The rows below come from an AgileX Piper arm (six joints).
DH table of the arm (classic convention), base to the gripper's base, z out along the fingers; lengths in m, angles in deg. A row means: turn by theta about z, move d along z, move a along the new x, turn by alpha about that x. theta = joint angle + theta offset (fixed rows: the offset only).
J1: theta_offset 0  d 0.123  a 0  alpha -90
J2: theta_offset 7.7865  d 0  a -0.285  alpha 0
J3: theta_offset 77.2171  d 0  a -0.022  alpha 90
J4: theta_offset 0  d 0.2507  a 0  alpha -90
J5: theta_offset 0  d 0  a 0  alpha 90
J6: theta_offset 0  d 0.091  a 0  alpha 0
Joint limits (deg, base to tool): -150..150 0..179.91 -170..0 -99.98..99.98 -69.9..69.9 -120..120
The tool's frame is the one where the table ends.
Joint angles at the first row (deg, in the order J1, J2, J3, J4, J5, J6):
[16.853, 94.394, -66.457, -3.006, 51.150, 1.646]
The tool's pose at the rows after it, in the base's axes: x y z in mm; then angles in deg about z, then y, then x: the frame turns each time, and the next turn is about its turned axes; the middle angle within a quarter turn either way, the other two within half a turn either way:
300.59 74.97 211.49 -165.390 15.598 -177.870
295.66 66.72 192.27 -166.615 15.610 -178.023
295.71 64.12 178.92 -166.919 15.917 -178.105
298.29 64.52 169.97 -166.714 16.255 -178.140
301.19 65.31 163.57 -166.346 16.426 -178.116
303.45 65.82 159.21 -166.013 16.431 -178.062
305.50 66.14 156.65 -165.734 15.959 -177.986
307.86 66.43 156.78 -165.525 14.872 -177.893
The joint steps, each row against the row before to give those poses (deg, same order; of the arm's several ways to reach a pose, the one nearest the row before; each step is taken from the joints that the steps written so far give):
[-2.221, -0.872, 7.204, -0.006, -5.979, 0.499]
[-1.328, 0.541, 4.216, -0.006, -4.774, 0.075]
[-0.525, 1.272, 1.933, -0.003, -3.519, -0.093]
[-0.067, 1.433, 0.579, 0.022, -2.359, -0.207]
[0.000, 1.269, 0.070, 0.028, -1.523, -0.331]
[-0.013, 0.944, -0.087, 0.011, -0.873, -0.317]
[-0.024, 0.774, -0.428, 0.005, 0.116, -0.303]
[-0.025, 0.611, -1.041, 0.006, 1.507, -0.281]

